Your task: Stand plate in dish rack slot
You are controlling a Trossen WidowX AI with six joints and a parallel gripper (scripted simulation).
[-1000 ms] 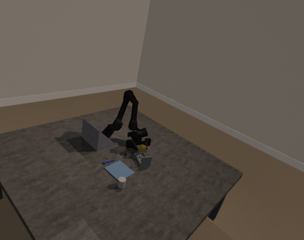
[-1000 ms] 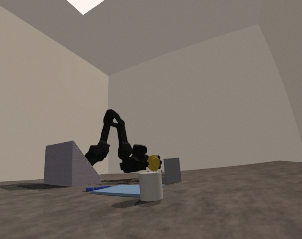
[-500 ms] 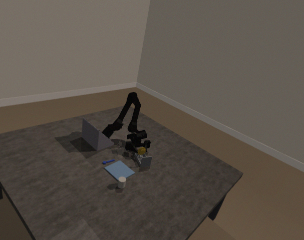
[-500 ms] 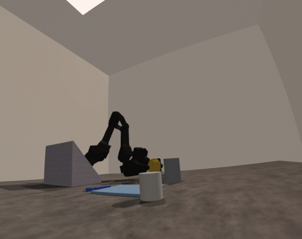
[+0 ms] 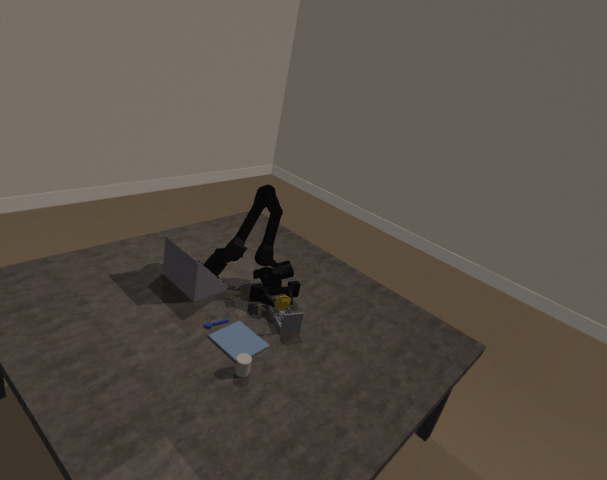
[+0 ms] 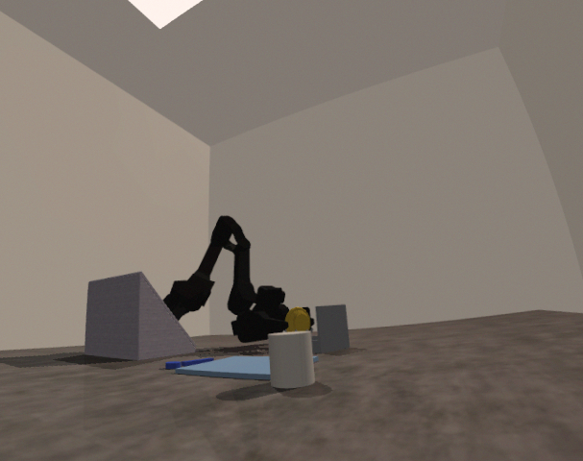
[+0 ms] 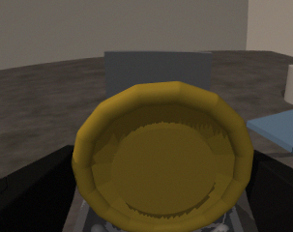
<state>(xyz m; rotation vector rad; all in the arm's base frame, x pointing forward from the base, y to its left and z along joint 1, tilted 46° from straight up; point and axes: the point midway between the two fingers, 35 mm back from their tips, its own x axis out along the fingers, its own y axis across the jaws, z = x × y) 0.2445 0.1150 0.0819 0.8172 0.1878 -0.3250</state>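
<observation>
Now: the yellow plate 10 mm behind my gripper tip. Also, from my gripper tip: grey dish rack: 20 mm ahead, 10 mm to the right, 30 mm below; then light blue mat: 30 mm ahead, 210 mm to the right, 50 mm below; then blue spoon: 80 mm behind, 220 mm to the right, 50 mm below.
</observation>
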